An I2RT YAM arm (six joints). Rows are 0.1 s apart.
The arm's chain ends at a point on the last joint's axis. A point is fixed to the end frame.
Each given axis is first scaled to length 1.
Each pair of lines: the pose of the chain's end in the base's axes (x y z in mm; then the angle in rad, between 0 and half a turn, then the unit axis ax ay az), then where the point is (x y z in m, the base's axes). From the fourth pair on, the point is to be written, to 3 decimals.
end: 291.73, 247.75, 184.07, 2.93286, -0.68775, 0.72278, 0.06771
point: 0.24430 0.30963 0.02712
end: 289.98, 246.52, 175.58, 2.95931, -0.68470, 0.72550, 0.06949
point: 0.23937 0.30628 0.01879
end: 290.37, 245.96, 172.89, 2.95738, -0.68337, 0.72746, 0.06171
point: 0.24192 0.30446 0.01495
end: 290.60, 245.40, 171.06, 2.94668, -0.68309, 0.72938, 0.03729
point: 0.249 0.300 0.010
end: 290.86, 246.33, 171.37, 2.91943, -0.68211, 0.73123, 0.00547
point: 0.260 0.297 0.006
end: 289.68, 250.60, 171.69, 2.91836, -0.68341, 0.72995, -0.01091
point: 0.263 0.297 0.005
